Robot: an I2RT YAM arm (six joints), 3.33 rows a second.
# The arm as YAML. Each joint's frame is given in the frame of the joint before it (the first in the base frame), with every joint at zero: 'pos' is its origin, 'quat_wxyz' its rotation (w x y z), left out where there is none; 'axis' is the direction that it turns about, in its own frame. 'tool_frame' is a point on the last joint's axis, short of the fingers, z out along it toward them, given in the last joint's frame.
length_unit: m
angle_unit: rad
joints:
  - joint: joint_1
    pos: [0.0, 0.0, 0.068]
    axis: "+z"
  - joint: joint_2
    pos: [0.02, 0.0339, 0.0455]
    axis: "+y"
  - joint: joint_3
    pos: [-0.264, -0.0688, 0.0]
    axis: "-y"
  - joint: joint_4
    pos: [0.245, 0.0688, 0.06]
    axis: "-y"
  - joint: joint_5
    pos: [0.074, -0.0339, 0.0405]
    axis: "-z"
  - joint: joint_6
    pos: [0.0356, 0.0, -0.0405]
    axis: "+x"
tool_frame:
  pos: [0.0, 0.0, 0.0]
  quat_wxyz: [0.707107, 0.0, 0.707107, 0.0]
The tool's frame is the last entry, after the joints.
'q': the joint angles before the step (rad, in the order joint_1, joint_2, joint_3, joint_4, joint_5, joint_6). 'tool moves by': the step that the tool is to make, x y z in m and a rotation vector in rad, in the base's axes. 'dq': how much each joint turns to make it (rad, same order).
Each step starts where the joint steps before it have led.
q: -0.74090 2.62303 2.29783 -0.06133 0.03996 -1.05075
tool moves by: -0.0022 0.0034 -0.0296 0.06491 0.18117 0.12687
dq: -0.00313 0.04149 0.03083 -0.16714 -0.08140 -0.12569
